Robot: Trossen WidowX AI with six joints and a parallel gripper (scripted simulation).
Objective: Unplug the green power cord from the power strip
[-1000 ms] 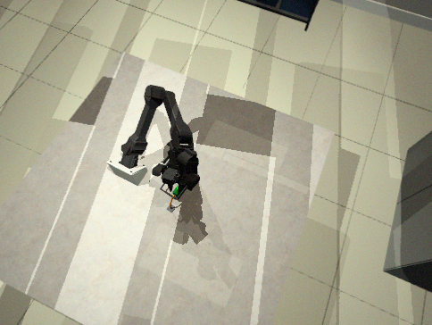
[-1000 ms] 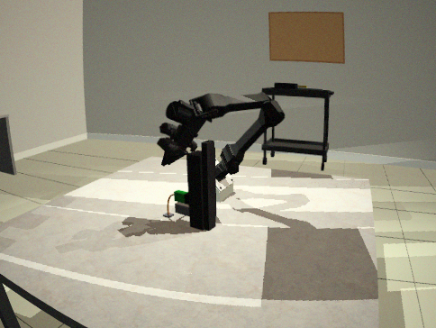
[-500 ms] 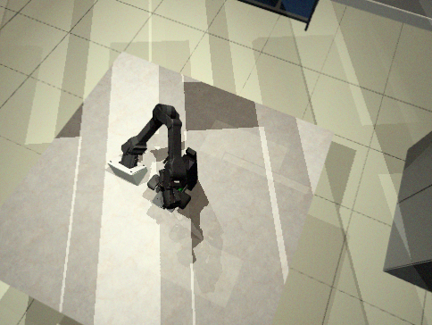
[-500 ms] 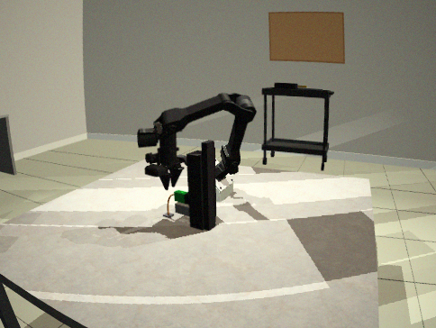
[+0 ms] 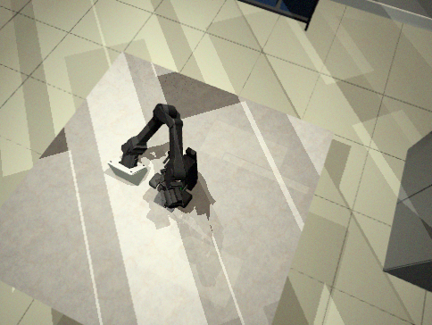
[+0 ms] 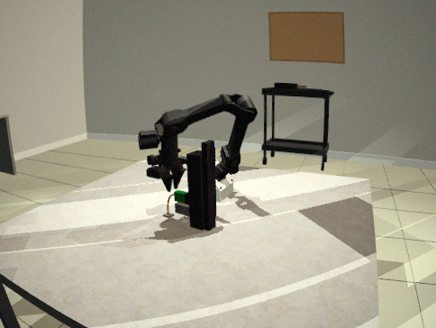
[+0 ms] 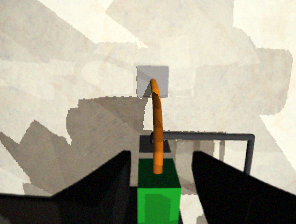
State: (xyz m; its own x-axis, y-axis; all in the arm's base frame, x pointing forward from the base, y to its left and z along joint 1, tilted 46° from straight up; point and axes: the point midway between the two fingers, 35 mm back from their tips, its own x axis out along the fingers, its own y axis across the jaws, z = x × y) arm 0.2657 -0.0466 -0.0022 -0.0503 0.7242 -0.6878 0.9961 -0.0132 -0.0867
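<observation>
My gripper tip is 60 mm to the right of the green plug and 10 mm above it.
</observation>
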